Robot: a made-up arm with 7 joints.
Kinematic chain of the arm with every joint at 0, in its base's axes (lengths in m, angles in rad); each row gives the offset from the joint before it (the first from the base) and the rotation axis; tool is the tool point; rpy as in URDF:
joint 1: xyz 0 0 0.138 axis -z
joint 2: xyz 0 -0.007 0.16 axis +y
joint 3: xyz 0 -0.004 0.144 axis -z
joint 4: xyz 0 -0.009 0.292 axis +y
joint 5: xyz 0 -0.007 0.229 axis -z
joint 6: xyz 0 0 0.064 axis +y
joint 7: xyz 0 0 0.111 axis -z
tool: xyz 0 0 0 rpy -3.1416 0 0
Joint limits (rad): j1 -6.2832..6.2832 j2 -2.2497..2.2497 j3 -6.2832..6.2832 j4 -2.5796..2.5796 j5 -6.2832..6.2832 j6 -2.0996..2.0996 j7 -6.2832..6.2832
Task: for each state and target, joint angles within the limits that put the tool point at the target. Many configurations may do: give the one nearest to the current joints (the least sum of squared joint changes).
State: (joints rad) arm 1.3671 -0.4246 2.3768 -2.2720 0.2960 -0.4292 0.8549
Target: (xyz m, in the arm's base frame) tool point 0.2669 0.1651 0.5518
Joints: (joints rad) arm 1.1639 -0.6545 1.9437 -2.0304 0.2581 -0.3161 0.8549
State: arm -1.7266 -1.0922 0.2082 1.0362 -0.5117 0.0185 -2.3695
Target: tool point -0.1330 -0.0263 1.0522
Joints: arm -1.4812 -0.4073 -0.5337 0.8191 -0.5262 0.0592 -2.3695
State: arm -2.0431 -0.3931 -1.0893 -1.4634 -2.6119 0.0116 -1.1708
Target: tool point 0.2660 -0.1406 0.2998
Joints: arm -1.9019 -0.6404 -0.8347 -2.3654 -2.6201 0.2707 -1.1708
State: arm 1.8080 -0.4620 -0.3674 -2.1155 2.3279 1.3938 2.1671
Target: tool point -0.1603 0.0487 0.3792
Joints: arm 1.3000 -0.4638 -0.5973 -2.5796 2.4397 1.2121 2.1671
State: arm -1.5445 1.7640 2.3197 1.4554 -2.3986 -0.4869 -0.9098
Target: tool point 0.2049 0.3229 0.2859
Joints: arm -1.8364 2.2497 1.9020 2.0501 -2.5614 -0.7148 -0.9098
